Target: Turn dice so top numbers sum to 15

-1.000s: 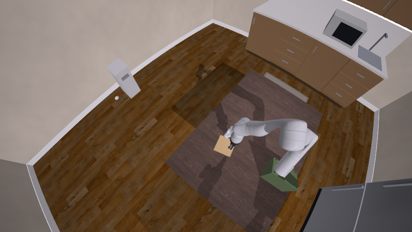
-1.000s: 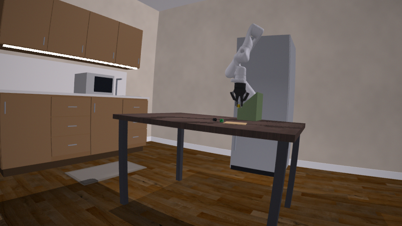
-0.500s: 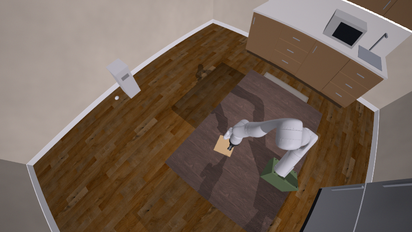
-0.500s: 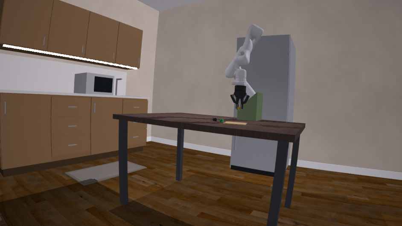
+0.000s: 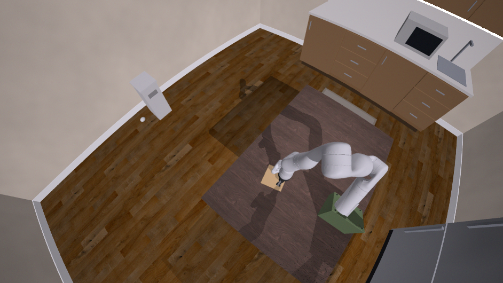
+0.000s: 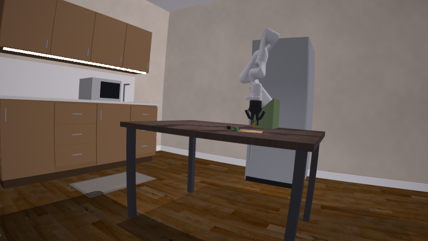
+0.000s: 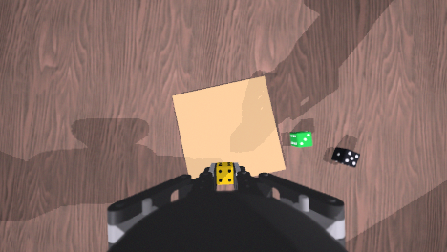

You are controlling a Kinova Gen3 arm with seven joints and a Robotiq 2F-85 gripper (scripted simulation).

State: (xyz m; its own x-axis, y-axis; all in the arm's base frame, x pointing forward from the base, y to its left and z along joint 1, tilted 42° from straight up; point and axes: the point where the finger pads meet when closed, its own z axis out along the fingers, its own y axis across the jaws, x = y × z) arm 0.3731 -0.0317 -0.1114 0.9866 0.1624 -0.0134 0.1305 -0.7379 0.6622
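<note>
Right now my hand is 50 mm short of the tan mat and 50 mm above it. Also, from my hand: black die: 170 mm to the right, 40 mm below, 30 mm ahead; yellow die: 10 mm below; green die: 100 mm to the right, 50 mm ahead, 40 mm below.
</note>
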